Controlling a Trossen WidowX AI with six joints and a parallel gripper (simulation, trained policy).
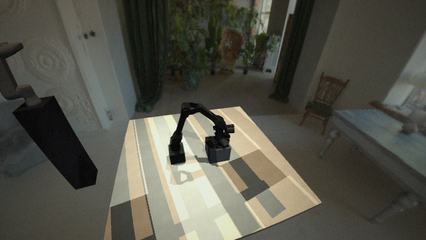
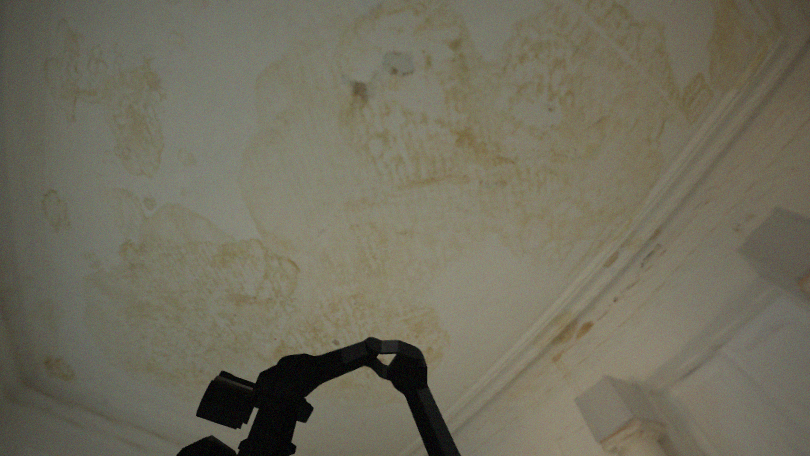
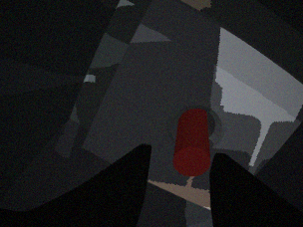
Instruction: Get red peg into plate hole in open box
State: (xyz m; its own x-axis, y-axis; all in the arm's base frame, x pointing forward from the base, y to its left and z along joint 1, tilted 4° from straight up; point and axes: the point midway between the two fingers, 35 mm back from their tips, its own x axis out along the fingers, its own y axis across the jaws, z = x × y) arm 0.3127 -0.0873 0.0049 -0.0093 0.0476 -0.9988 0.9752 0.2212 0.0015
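Right now the red peg is 4 cm below my gripper tip. Round my gripper tip: grey plate: 4 cm below, 1 cm behind.
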